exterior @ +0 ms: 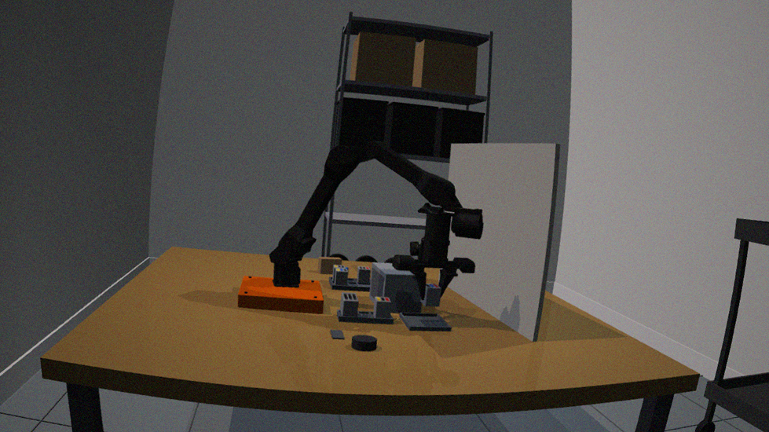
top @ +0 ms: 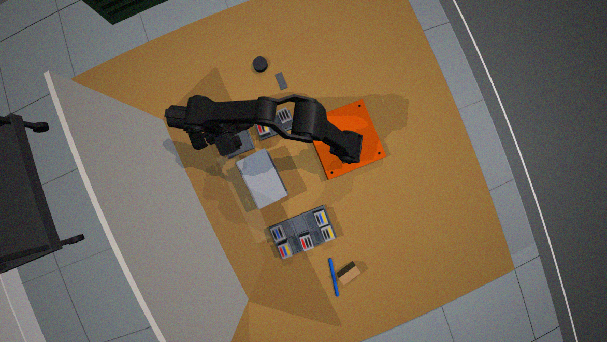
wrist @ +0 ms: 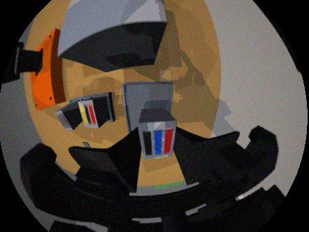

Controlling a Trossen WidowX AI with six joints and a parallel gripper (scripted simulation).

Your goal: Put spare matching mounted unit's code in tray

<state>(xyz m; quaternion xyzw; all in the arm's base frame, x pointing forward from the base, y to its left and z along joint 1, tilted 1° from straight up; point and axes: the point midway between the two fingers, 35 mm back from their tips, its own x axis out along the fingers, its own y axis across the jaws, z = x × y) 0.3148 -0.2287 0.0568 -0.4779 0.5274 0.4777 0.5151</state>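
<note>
The flat grey tray lies 1 cm behind my gripper tip and 6 cm below it. From my gripper tip the other things lie so: grey spare 2 cm above; then grey box 3 cm behind, 19 cm to the left, 1 cm below; then dark plate 24 cm behind, 9 cm to the right, 6 cm below.
</note>
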